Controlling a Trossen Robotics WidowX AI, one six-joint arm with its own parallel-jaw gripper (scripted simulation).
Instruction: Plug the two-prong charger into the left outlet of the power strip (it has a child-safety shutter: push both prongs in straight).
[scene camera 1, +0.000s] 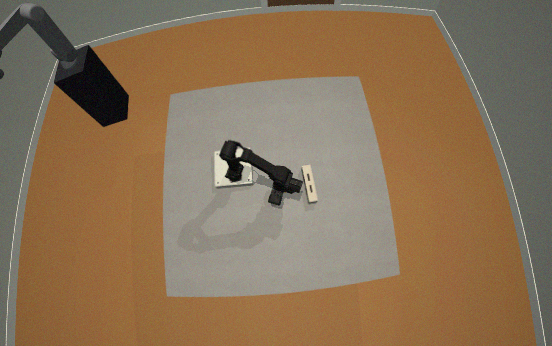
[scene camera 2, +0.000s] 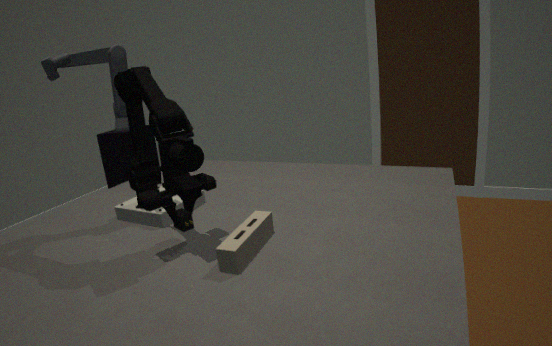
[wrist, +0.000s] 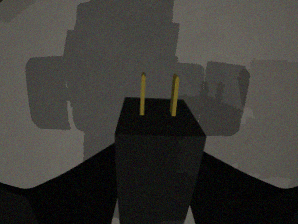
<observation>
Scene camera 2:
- my gripper: 183, 223
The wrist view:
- my gripper: 152, 152
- charger: 158, 144, held by my gripper
</observation>
